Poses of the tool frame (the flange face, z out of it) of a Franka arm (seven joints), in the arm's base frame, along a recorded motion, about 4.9 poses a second.
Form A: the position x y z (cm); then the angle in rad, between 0 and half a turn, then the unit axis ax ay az.
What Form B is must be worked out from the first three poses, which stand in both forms.
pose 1, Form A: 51.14 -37.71 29.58 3.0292 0.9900 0.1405 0.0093
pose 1, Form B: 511.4 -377.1 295.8 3.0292 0.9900 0.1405 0.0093
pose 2, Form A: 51.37 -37.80 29.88 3.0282 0.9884 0.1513 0.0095
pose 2, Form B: 513.7 -378.0 298.8 3.0282 0.9884 0.1513 0.0095
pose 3, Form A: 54.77 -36.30 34.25 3.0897 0.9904 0.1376 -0.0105
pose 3, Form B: 547.7 -363.0 342.5 3.0897 0.9904 0.1376 -0.0105
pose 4, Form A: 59.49 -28.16 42.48 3.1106 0.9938 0.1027 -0.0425
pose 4, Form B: 594.9 -281.6 424.8 3.1106 0.9938 0.1027 -0.0425
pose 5, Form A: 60.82 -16.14 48.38 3.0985 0.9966 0.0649 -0.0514
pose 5, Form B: 608.2 -161.4 483.8 3.0985 0.9966 0.0649 -0.0514
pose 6, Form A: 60.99 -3.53 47.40 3.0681 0.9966 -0.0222 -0.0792
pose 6, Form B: 609.9 -35.3 474.0 3.0681 0.9966 -0.0222 -0.0792
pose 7, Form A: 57.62 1.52 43.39 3.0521 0.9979 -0.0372 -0.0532
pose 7, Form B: 576.2 15.2 433.9 3.0521 0.9979 -0.0372 -0.0532
